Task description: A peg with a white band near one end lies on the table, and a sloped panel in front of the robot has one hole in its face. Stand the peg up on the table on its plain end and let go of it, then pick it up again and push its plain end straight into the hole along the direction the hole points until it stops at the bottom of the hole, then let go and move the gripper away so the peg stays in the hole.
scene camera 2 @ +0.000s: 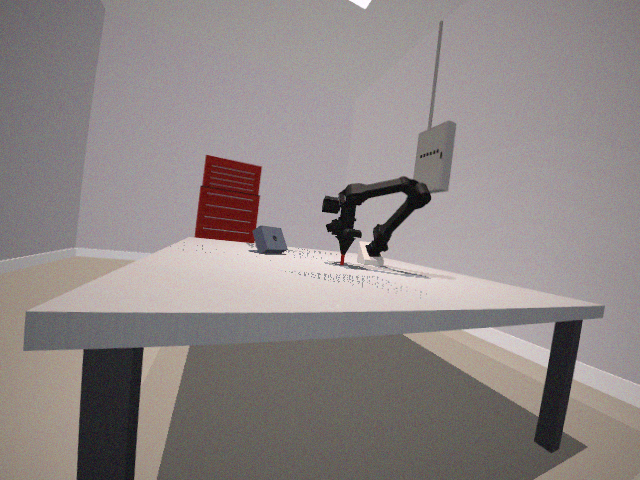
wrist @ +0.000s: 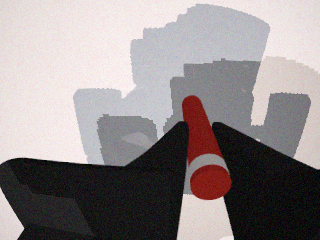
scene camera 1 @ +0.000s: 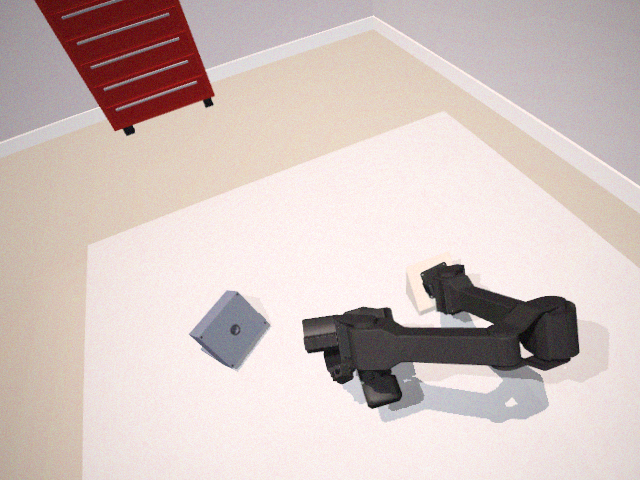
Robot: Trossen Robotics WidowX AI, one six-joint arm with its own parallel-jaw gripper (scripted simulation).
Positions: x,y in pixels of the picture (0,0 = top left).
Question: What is my gripper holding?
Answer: A red peg.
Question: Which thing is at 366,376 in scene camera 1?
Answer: My gripper.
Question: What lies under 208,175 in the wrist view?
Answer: A red peg.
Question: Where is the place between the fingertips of my gripper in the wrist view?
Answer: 198,130
